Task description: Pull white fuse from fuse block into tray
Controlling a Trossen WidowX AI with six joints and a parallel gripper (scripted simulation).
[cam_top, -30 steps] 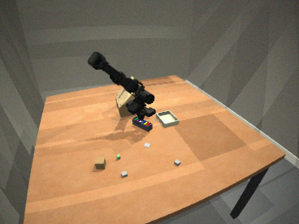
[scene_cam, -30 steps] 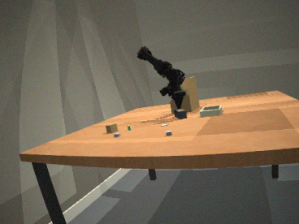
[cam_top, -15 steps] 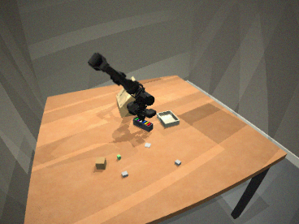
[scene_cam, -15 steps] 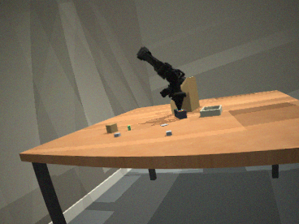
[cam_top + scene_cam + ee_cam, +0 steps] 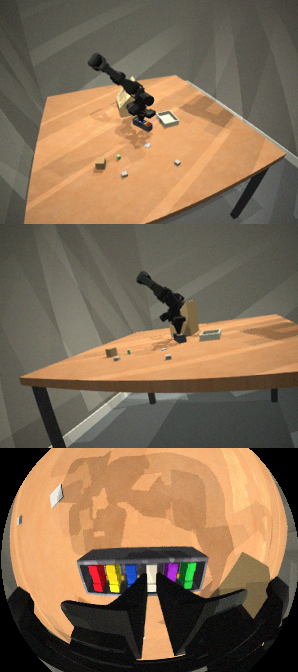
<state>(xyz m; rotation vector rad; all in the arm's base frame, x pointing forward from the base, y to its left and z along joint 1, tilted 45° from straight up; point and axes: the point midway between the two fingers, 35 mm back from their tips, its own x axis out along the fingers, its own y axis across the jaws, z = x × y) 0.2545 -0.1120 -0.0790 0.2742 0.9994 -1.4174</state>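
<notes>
Right now my gripper tip is 18 cm to the right of the white tray, 3 cm above it and 2 cm short of it. From my gripper tip the other things lie so: small green cube (22 cm to the right, 21 cm ahead, 2 cm below); then white fuse (1 cm below); then brown cube (31 cm to the right, 22 cm ahead, 1 cm below).
</notes>
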